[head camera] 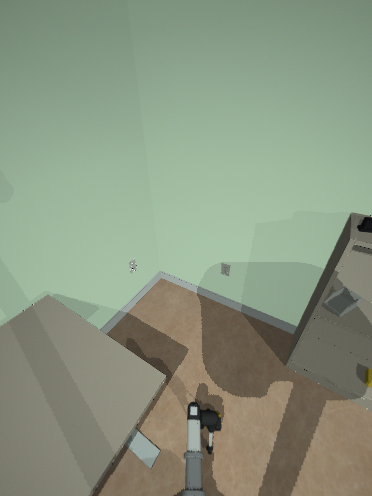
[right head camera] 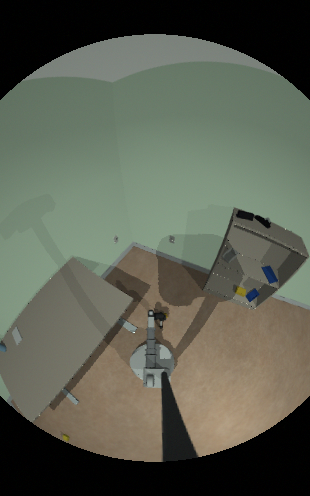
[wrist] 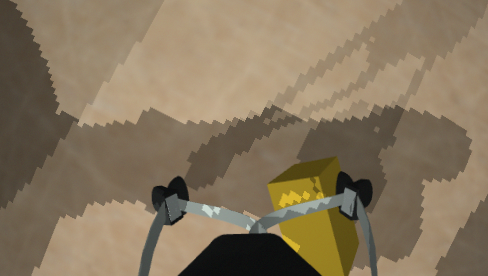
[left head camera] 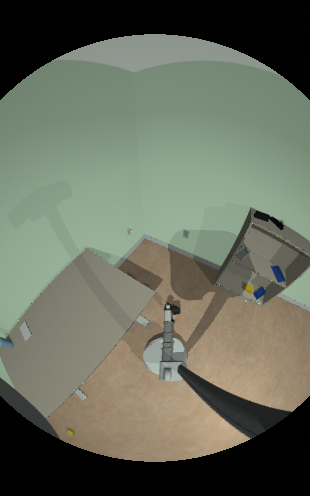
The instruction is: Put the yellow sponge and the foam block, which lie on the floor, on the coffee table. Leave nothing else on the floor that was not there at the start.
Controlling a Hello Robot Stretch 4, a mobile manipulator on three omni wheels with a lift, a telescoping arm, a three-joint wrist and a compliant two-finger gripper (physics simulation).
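Frame: origin at the robot's base, x ahead, y down, z left, level; centimetres.
Where they show: gripper, between the fingertips: (head camera: 208,431) (wrist: 258,190) (left head camera: 172,313).
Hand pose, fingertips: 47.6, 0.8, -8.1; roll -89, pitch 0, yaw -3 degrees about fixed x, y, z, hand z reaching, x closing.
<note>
Things, the pixels of their centre, and the offset from my fingertips, as dx, dy, dz. "pt": a spot on its surface instead. Level surfaces: height alone.
- yellow block, middle of its body: (wrist: 317,216) (head camera: 212,419) +5.1, -1.7, -2.3
- coffee table, height of its surface: dy -70.0
- pale flat item, middle of its body: (left head camera: 24,330) (right head camera: 16,335) -55.6, -70.5, +119.2
- blue cylinder, middle of its body: (left head camera: 4,342) -76.8, -78.3, +135.8
- shelf unit, a spot on its surface: (head camera: 320,290) pt +44.5, -66.5, -58.8
A yellow block (wrist: 320,235) (head camera: 219,415) shows beneath my gripper, mostly hidden in the head view. Whether it is the sponge or the foam block I cannot tell. My gripper (wrist: 258,190) is open. In the wrist view the block lies under the right half of the finger gap, and the right fingertip overlaps its right side. Another small yellow object (left head camera: 71,432) (right head camera: 65,437) lies on the floor at the lower left, past the table's near end. The coffee table (head camera: 75,400) (left head camera: 85,325) (right head camera: 65,340) is the large grey-beige top on the left.
Pale flat pieces (head camera: 145,448) (left head camera: 81,394) (right head camera: 129,325) stick out along the table's edge. A pale flat item (left head camera: 25,331) and a blue cylinder (left head camera: 5,342) are at the table's far left. A shelf unit (head camera: 320,290) (left head camera: 234,250) at the right holds yellow, blue, grey and black items.
</note>
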